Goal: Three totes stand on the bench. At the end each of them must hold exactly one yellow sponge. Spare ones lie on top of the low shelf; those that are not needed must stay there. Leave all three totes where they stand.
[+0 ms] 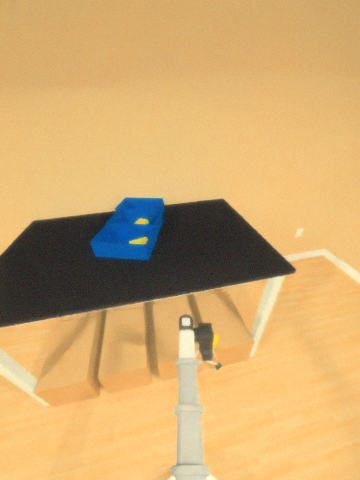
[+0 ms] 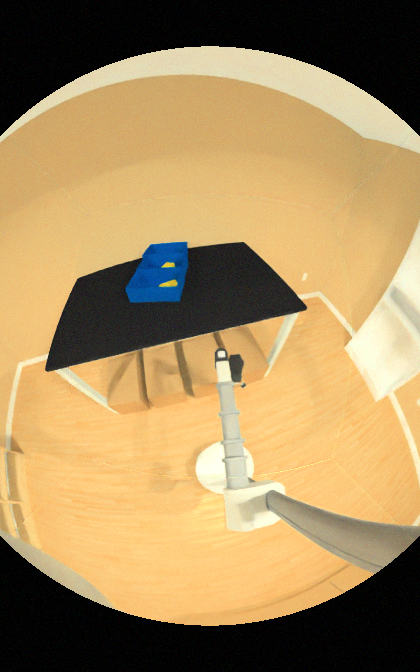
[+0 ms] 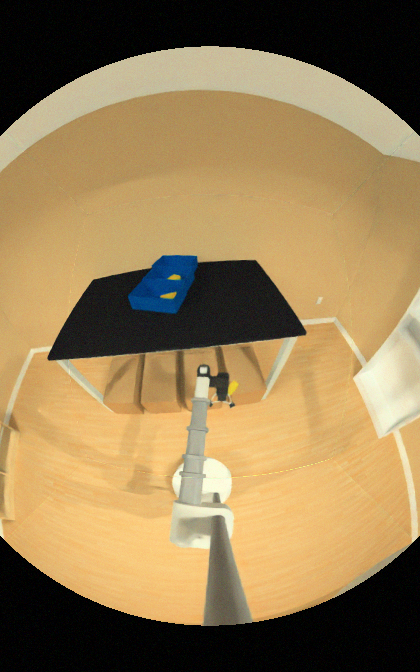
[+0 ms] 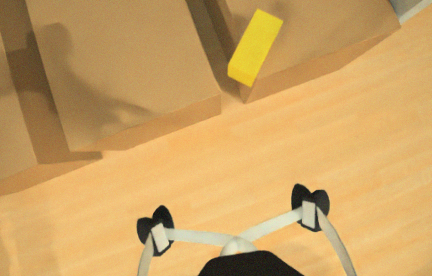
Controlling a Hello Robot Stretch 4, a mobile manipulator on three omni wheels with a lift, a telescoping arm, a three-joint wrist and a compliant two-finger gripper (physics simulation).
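Frame: origin at the robot's base, x ahead, y right, z down, level; metres.
Where they show: gripper, fingertip midpoint: (image 1: 204,368) (image 4: 231,211).
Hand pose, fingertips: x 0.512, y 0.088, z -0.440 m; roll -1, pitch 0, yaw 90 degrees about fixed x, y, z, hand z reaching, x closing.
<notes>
Things, the pixels of their top centre, and the offset from my fingertips. "*": a spot on its surface instead. Level surfaces: height alone.
- black bench, its level: dz -0.446 m
- yellow sponge, middle of its top: (image 1: 139,241) dx +0.439, dy -0.333, dz -0.494 m
- far tote, middle of its top: (image 1: 140,202) dx +0.857, dy -0.392, dz -0.546 m
- spare sponge, middle of its top: (image 4: 256,42) (image 1: 212,340) dx +0.210, dy +0.078, dz +0.136 m
- pale bench leg, surface spot: (image 1: 266,310) * dx +0.247, dy +0.382, dz -0.113 m
Three blue totes stand in a row on the black bench (image 1: 210,250) (image 2: 240,295) (image 3: 240,310). The near tote (image 1: 120,250) (image 2: 152,294) (image 3: 152,303) holds a yellow sponge (image 1: 139,241) (image 2: 168,283) (image 3: 168,295). The middle tote holds another sponge (image 1: 142,221) (image 2: 168,265) (image 3: 174,277). No sponge shows in the far tote (image 1: 145,202) (image 2: 175,246) (image 3: 180,260), whose floor is partly hidden. A spare sponge (image 1: 216,341) (image 3: 233,386) (image 4: 255,47) lies at the left front corner of the rightmost brown block under the bench. My gripper (image 3: 221,404) (image 4: 231,211) is open and empty, in front of that sponge and apart from it.
Several long brown blocks (image 1: 125,350) (image 4: 125,65) stand side by side under the bench, with narrow gaps between them. A pale bench leg (image 1: 266,310) (image 3: 279,367) rises at their right. A white object (image 2: 385,355) (image 3: 395,385) stands at far right. Brown shelving (image 3: 7,495) shows at far left.
</notes>
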